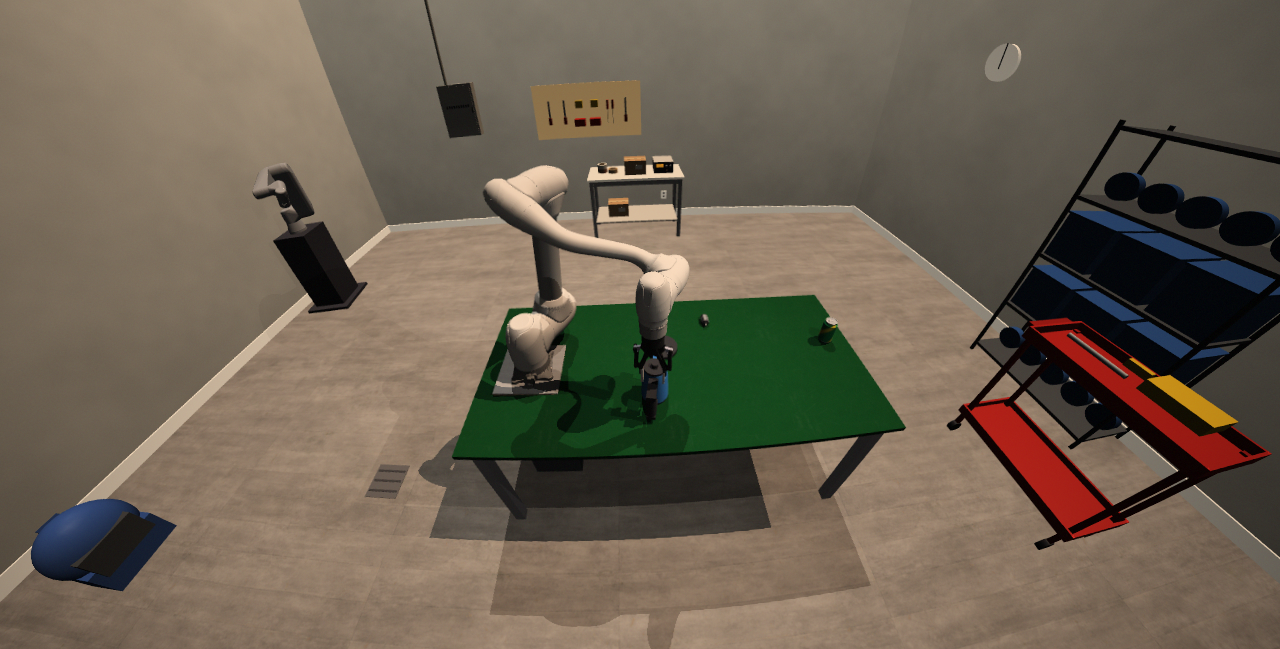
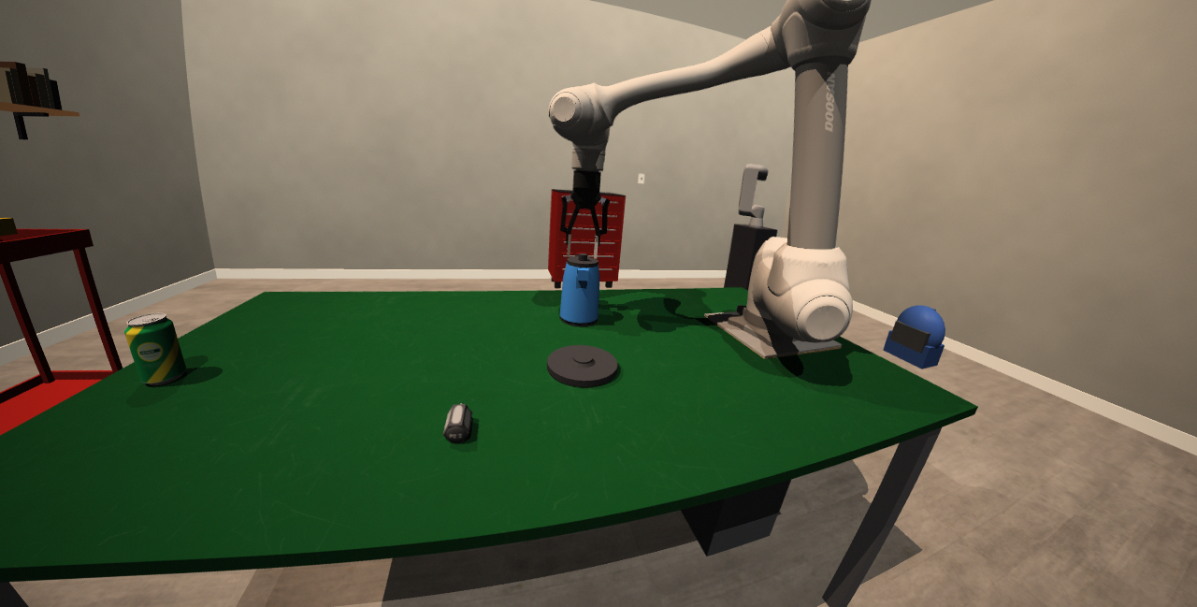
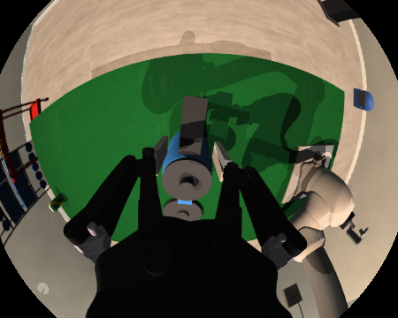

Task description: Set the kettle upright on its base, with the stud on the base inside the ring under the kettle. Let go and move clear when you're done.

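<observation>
The blue kettle lies 1 cm ahead of my hand, 3 cm to the left of it and 10 cm below it. The rest, counted from my hand: yellow can 91 cm ahead, 19 cm to the left, 14 cm below; dark round base 10 cm ahead, 31 cm to the left, 19 cm below.
</observation>
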